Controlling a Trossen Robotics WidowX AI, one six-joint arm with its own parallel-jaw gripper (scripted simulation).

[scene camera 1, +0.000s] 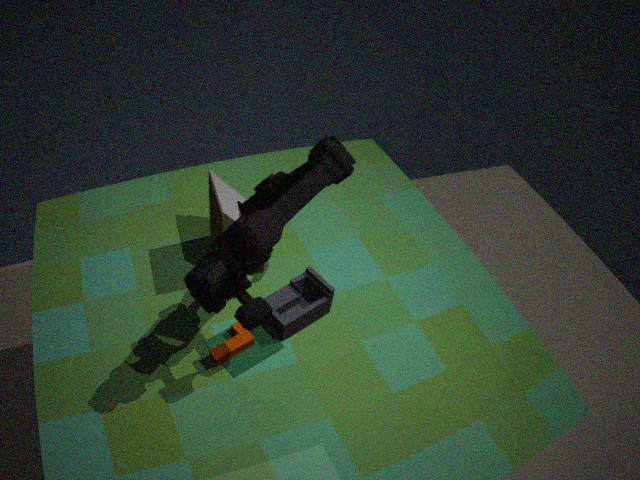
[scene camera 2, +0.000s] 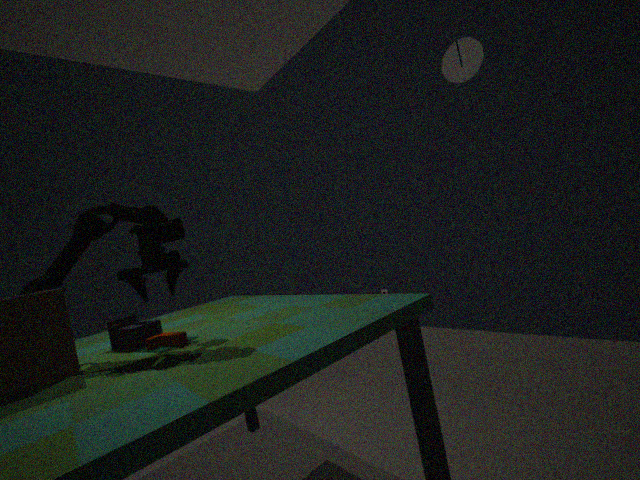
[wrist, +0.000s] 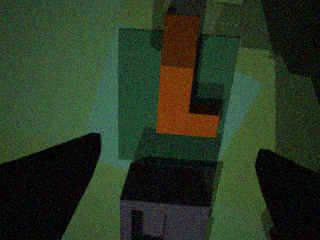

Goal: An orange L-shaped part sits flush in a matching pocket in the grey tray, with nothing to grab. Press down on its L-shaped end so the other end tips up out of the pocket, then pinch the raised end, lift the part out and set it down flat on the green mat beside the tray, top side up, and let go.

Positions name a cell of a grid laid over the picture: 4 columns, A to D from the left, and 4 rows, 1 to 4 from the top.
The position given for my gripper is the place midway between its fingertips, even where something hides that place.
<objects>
my gripper: scene camera 1 B3; scene camera 2 B3; wrist C3
</objects>
